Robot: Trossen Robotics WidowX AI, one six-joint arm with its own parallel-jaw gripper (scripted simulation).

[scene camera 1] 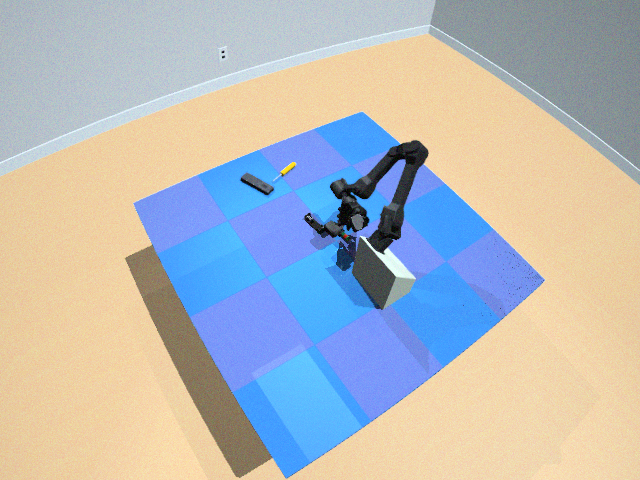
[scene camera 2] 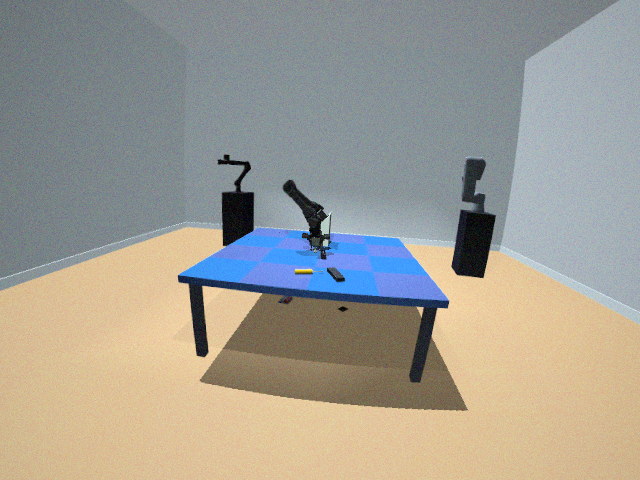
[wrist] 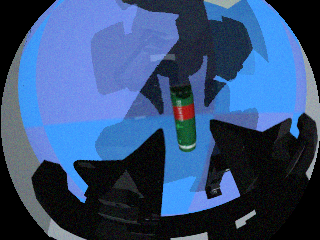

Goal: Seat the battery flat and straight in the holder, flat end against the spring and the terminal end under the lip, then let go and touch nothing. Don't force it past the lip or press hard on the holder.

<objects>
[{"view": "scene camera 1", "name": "my gripper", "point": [343, 233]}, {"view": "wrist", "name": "my gripper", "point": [187, 128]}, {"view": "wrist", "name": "battery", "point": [181, 95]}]
</objects>
